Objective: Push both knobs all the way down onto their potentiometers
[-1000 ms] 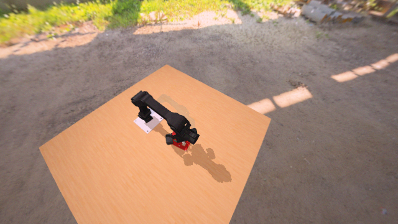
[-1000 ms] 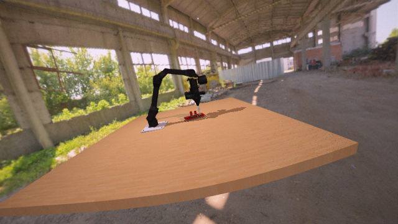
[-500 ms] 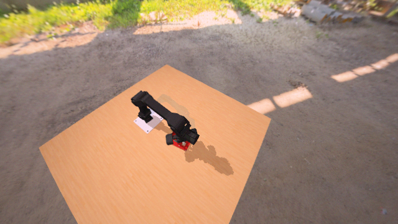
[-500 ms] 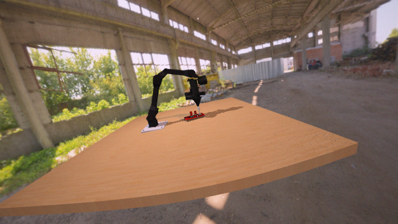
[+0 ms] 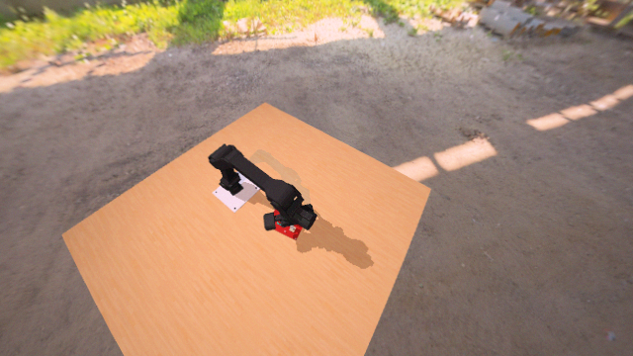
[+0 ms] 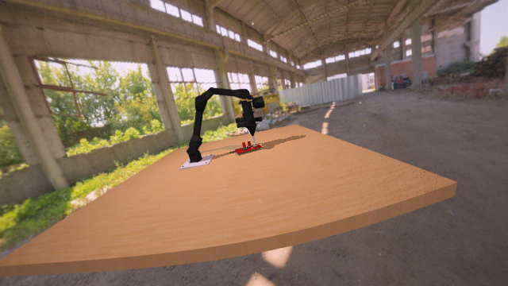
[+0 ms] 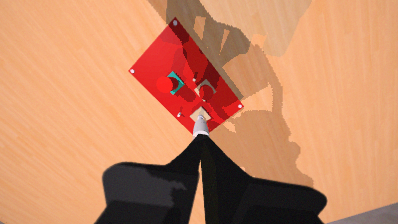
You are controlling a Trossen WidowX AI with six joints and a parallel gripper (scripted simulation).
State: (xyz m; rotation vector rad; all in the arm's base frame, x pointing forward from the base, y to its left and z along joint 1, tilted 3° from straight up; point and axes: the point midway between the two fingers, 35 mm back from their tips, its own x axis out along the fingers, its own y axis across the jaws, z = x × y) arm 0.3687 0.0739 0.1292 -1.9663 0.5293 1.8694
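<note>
Now: gripper tip 2 cm above the grey knob. From my gripper tip the other things lie so: red knob (6 cm behind, 2 cm to the right, 5 cm below).
</note>
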